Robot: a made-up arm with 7 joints. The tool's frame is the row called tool. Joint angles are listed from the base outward. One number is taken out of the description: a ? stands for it. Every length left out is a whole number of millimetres.
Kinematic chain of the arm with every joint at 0, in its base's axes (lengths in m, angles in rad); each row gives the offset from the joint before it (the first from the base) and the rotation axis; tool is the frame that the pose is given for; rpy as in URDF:
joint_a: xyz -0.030 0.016 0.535 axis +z
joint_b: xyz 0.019 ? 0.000 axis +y
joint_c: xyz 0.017 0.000 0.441 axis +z
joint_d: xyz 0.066 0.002 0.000 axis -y
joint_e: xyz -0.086 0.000 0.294 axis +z
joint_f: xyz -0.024 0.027 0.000 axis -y
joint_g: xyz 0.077 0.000 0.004 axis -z
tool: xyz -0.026 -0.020 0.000 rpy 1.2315 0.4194 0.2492
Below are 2 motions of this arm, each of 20 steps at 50 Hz.
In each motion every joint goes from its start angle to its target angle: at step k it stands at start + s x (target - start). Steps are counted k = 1, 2, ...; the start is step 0. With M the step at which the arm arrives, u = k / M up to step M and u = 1 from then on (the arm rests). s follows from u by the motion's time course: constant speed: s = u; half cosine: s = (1 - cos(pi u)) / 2; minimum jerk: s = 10 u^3 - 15 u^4 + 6 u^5.
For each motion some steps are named. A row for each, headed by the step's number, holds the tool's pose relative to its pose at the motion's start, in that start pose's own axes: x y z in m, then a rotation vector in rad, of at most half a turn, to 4 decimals.
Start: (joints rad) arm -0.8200 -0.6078 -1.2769 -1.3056 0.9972 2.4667 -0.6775
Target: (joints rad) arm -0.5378 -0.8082 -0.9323 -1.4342 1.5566 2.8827 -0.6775
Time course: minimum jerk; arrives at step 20
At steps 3, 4, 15, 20:
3: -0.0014 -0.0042 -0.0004 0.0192 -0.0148 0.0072
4: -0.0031 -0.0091 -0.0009 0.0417 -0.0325 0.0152
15: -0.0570 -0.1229 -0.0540 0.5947 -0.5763 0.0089
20: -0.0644 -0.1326 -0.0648 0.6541 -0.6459 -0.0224

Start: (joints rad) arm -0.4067 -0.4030 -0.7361 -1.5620 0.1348 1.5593 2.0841
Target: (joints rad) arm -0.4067 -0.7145 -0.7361 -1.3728 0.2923 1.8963 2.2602
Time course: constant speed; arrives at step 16
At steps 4, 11, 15, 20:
4: 0.0102 0.0516 0.0527 0.1543 0.0787 -0.1223
11: 0.0477 0.1333 0.1540 0.4132 0.2061 -0.3598
15: 0.0806 0.1732 0.2153 0.5533 0.2739 -0.5085
20: 0.0901 0.1822 0.2309 0.5873 0.2904 -0.5470

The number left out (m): -0.029
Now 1 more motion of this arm.
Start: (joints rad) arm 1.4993 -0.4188 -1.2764 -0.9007 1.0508 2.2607 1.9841
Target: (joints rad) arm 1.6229 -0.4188 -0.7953 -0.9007 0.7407 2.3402 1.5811
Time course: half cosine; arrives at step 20
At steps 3, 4, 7, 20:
3: 0.0013 -0.0085 0.0023 -0.0291 0.0182 -0.0006
4: 0.0021 -0.0148 0.0042 -0.0509 0.0323 -0.0014
7: 0.0043 -0.0412 0.0135 -0.1436 0.0970 -0.0090
20: -0.0081 -0.1303 0.0679 -0.4797 0.4194 -0.1057

